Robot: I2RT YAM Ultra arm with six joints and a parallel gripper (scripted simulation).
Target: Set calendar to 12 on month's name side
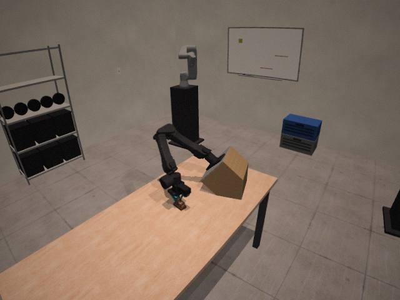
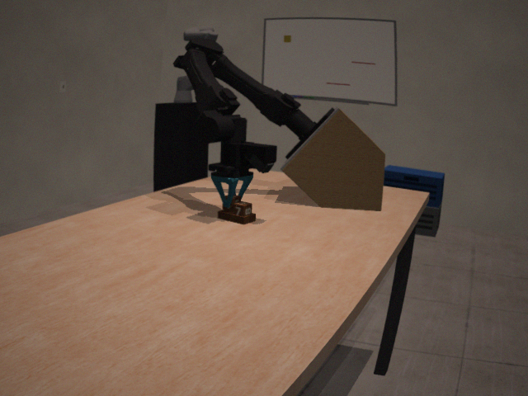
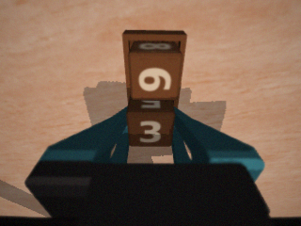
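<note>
The dark brown calendar tray lies 30 mm below my hand and 20 mm to the left of it. Round my hand: cube 30 mm to the left, 10 mm below, 10 mm ahead.
</note>
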